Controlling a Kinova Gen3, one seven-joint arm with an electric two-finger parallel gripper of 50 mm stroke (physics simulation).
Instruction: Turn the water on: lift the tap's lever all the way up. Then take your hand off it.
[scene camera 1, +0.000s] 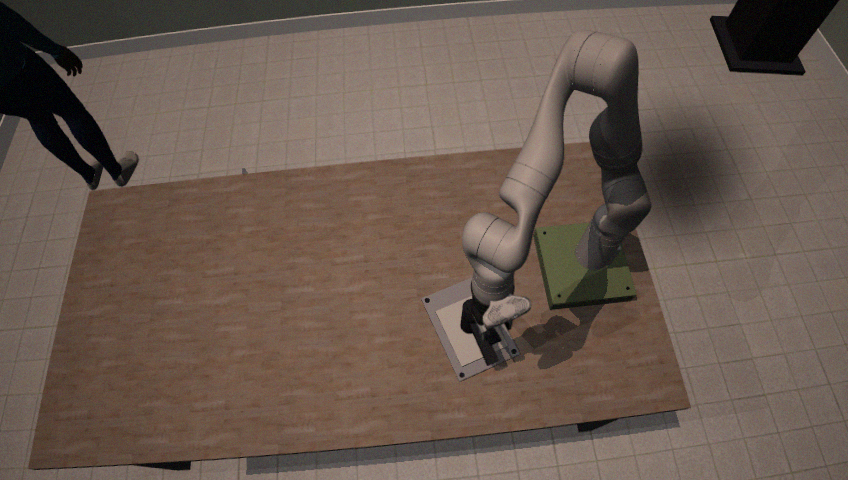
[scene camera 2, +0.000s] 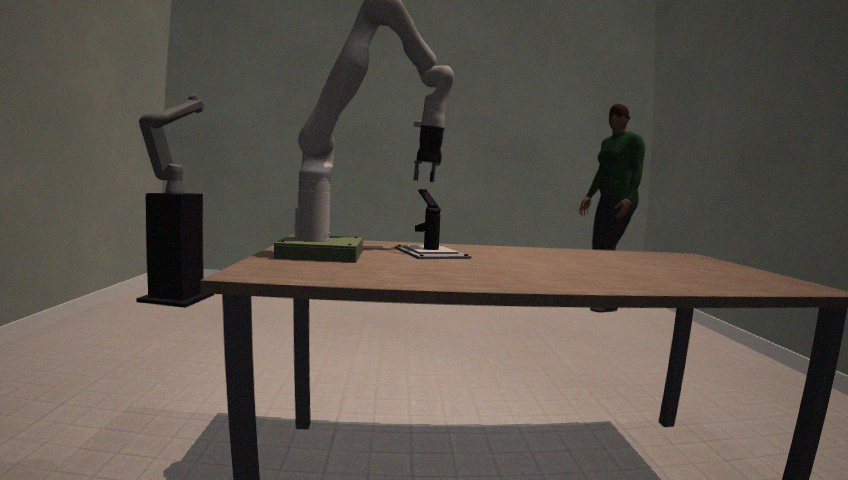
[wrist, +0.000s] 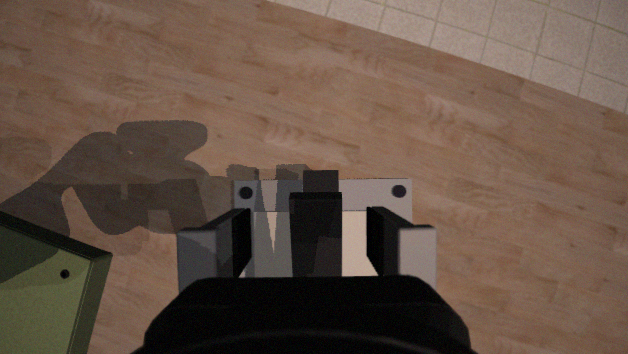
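The black tap stands upright on its light plate. Its lever slopes steeply upward from the top of the tap, with its free end toward the arm's base side. The short spout points the same way, lower down. My gripper is open and empty. Its fingertips hang a little above the lever's free end, apart from it. In the wrist view the lever shows between the two fingers, with a gap on each side. In scene camera 1 the arm hides part of the tap.
The arm stands on a green base block beside the tap's plate, on the wooden table. Another small arm on a black pedestal and a person in green stand beyond the table.
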